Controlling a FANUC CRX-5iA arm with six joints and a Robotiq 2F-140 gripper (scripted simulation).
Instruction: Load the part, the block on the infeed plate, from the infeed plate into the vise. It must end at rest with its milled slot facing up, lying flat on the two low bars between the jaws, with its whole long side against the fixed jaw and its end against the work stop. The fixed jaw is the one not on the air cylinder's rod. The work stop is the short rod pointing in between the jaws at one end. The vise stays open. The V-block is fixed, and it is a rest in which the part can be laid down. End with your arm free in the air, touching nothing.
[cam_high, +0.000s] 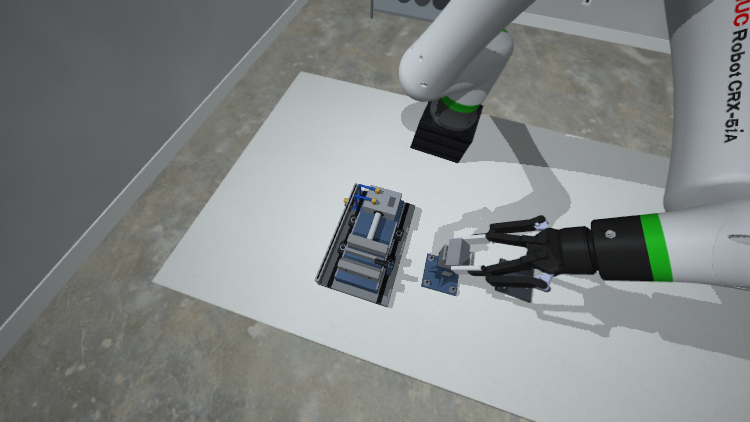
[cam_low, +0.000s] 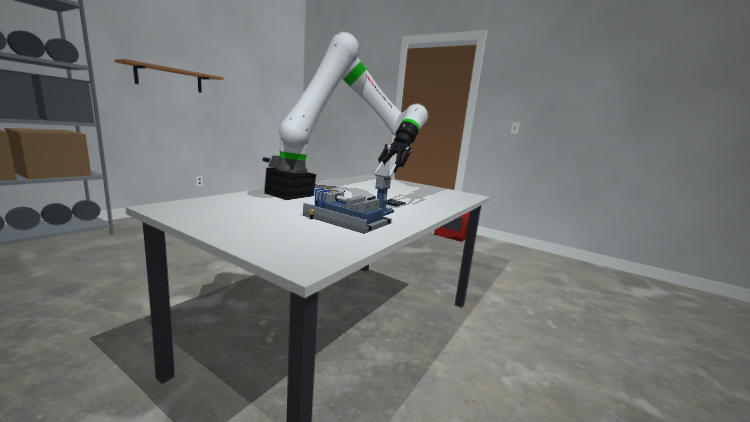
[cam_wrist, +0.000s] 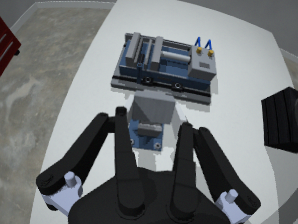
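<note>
My hand is 20 mm to the left of the part and 20 mm above it. From my hand the other things lie so: air cylinder rod 50 mm behind, 220 mm to the right, 100 mm below; vise 30 mm behind, 220 mm to the right, 140 mm below; dark infeed plate 40 mm behind, 180 mm to the left, 180 mm below.
</note>
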